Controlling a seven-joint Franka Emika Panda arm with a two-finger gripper.
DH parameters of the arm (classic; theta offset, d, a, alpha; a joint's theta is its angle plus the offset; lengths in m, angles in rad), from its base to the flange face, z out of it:
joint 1: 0 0.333 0 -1.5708
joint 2: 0 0 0 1.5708
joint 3: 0 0.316 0.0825 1.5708
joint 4: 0 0 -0.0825 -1.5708
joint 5: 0 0.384 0 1.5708
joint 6: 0 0 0.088 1.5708
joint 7: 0 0.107 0 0
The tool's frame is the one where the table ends.
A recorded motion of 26 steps. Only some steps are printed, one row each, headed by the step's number.
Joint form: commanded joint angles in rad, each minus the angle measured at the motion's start. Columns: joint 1, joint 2, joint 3, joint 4, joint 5, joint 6, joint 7.
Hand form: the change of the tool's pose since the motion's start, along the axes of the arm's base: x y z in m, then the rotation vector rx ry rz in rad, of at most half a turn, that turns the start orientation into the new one. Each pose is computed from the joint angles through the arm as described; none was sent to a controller.
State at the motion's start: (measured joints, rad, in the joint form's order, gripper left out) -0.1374 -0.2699 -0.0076 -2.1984 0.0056 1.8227 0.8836
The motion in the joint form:
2: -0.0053 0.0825 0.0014 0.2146 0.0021 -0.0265 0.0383
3: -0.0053 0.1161 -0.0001 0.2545 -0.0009 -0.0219 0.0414
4: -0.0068 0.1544 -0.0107 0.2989 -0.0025 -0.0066 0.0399
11: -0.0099 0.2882 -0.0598 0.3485 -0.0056 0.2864 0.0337
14: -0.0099 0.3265 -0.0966 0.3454 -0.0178 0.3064 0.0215
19: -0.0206 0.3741 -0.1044 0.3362 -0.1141 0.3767 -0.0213
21: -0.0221 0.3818 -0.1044 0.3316 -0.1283 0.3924 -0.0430
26: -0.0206 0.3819 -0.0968 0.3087 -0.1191 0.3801 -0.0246
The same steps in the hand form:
2: 0.0421 -0.0079 0.0596 -0.0162 -0.1040 -0.0429
3: 0.0540 -0.0108 0.0621 -0.0207 -0.1144 -0.0468
4: 0.0674 -0.0196 0.0650 -0.0248 -0.1354 -0.0571
11: 0.1218 -0.0594 0.0442 -0.0683 -0.3400 -0.1022
14: 0.1250 -0.0823 0.0222 -0.0866 -0.3150 -0.1196
19: 0.1335 -0.0985 -0.0030 -0.1795 -0.3075 -0.0410
21: 0.1349 -0.0999 -0.0082 -0.1932 -0.3063 -0.0113
26: 0.1317 -0.0935 -0.0210 -0.1746 -0.2761 -0.0259

